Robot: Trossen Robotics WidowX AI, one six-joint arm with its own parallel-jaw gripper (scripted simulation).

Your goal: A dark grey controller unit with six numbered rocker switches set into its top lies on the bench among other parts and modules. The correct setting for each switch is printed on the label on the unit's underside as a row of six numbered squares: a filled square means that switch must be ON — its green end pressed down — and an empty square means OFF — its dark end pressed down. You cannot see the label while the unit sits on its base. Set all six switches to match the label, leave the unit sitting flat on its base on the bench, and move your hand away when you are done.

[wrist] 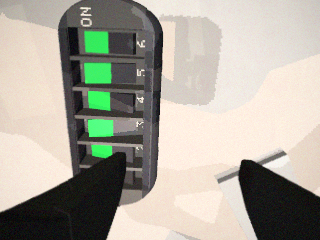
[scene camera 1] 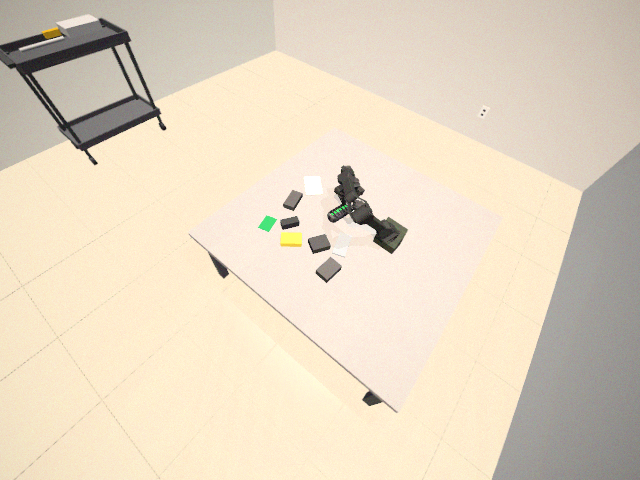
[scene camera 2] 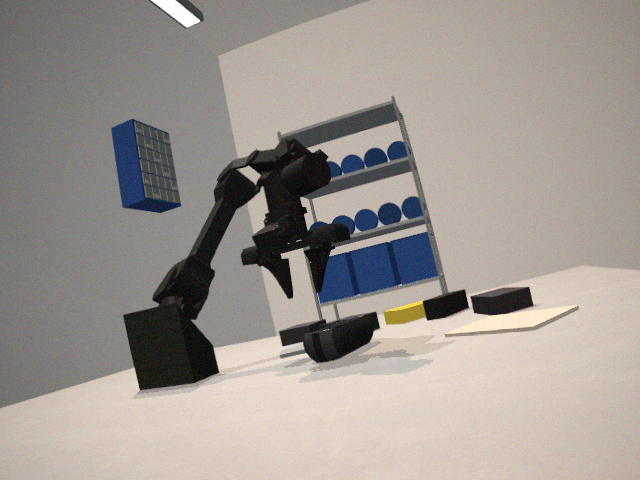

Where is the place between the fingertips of my gripper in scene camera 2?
304, 295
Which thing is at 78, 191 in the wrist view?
My gripper.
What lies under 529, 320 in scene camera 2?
A white sheet.
